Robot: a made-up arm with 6 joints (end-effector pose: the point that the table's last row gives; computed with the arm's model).
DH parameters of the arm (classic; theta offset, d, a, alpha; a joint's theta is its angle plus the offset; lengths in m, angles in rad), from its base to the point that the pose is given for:
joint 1: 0 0.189 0 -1.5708
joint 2: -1.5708 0 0.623 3.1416
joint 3: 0 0 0 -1.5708
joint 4: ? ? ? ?
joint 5: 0 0.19 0 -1.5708
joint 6: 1.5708 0 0 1.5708
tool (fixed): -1.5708 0 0 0
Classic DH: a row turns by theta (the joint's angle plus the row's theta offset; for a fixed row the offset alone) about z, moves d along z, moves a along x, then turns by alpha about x.
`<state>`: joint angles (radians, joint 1 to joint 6).
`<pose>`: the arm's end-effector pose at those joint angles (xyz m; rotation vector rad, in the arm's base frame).
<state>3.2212 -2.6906 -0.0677 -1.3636 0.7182 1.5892</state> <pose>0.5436 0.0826 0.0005 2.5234 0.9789 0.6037</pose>
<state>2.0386 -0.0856 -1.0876 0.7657 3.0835 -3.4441</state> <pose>-0.0070 0.3176 0.5226 0.3344 -1.3269 -0.4035</pose>
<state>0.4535 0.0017 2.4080 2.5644 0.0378 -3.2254</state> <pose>-0.4147 -0.0250 1.0202 0.8217 -2.2214 1.0109</pose>
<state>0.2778 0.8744 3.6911 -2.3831 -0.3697 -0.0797</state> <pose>0.0746 0.1647 0.8481 -0.0859 0.9710 -2.9763</pose>
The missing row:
joint 4: 0 -0.425 0 1.5708
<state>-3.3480 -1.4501 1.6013 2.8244 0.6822 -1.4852</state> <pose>0.9879 -0.3913 0.2433 1.6160 -0.8812 0.3665</pose>
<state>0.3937 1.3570 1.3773 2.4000 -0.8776 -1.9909</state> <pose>0.8985 0.5249 0.4581 -0.2588 -0.5884 -0.3413</pose>
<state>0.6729 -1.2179 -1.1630 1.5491 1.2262 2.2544</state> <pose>-0.1309 -0.1096 0.6173 1.5408 2.1225 0.8426</pose>
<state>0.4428 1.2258 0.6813 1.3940 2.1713 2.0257</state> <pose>0.9601 0.4183 0.3395 -0.9113 -2.5874 -0.2839</pose>
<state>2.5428 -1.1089 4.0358 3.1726 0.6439 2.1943</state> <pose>0.2110 -0.3739 0.0783 -1.4068 1.1250 1.0562</pose>
